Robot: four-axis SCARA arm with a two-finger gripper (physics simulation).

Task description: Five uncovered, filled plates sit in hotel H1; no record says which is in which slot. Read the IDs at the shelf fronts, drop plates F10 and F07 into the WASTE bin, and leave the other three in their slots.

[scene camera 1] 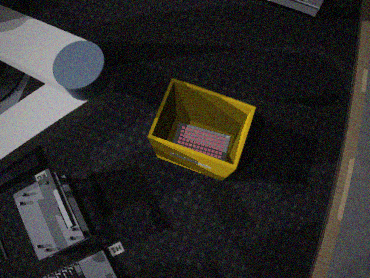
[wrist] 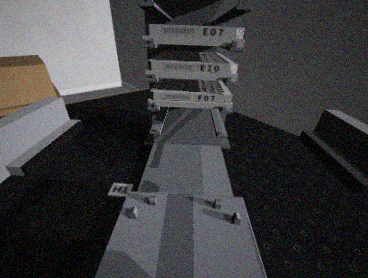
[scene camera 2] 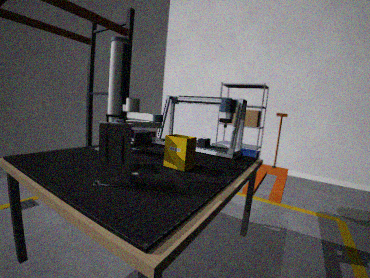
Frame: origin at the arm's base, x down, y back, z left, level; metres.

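Seen in the pictures: gripper, fingertip midpoint: (scene camera 1: 35,244) (wrist: 190,117).
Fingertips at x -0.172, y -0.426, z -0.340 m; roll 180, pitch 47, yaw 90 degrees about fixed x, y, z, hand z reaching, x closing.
Observation:
Pixels of each thing's top centre, then the offset from my fingertips to it.
- plate E07, top centre: (wrist: 193,28) dx -0.051, dy -0.095, dz -0.088 m
- plate E10, top centre: (wrist: 192,55) dx -0.023, dy -0.095, dz -0.088 m
- plate F07, top centre: (wrist: 190,79) dx +0.005, dy -0.095, dz -0.088 m
- yellow WASTE bin, top centre: (scene camera 1: 202,121) (scene camera 2: 181,136) dx -0.041, dy -0.220, dz +0.314 m
- plate with pink wells, top centre: (scene camera 1: 200,145) dx +0.139, dy -0.225, dz +0.313 m
- grey block with pegs, top centre: (scene camera 1: 44,216) dx +0.089, dy +0.043, dz +0.040 m
- H1 tag, top centre: (wrist: 120,189) (scene camera 1: 116,249) dx +0.158, dy -0.121, dz +0.022 m
Hotel H1 (wrist: 215,170) (scene camera 2: 112,145) stands ahead in the wrist view. Three plate fronts show in its slots, from upper to lower: plate E07 (wrist: 192,34), plate E10 (wrist: 187,68) and plate F07 (wrist: 187,97). The brackets below F07 hold no plate. The top of the hotel is cut off. My gripper (wrist: 190,117) is open and empty, its fingers wide apart at the left and right, in front of the hotel at about the height below F07. The yellow WASTE bin (scene camera 1: 202,167) (scene camera 2: 180,152) holds a plate with pink wells (scene camera 1: 204,141); its ID cannot be read.
A grey block with pegs (scene camera 1: 45,220) (wrist: 215,250) stands in front of the hotel, beside the H1 tag (scene camera 1: 115,248) (wrist: 120,189). A gantry frame (scene camera 2: 200,99) stands behind the bin. Cardboard boxes (wrist: 25,80) are at the left in the wrist view.

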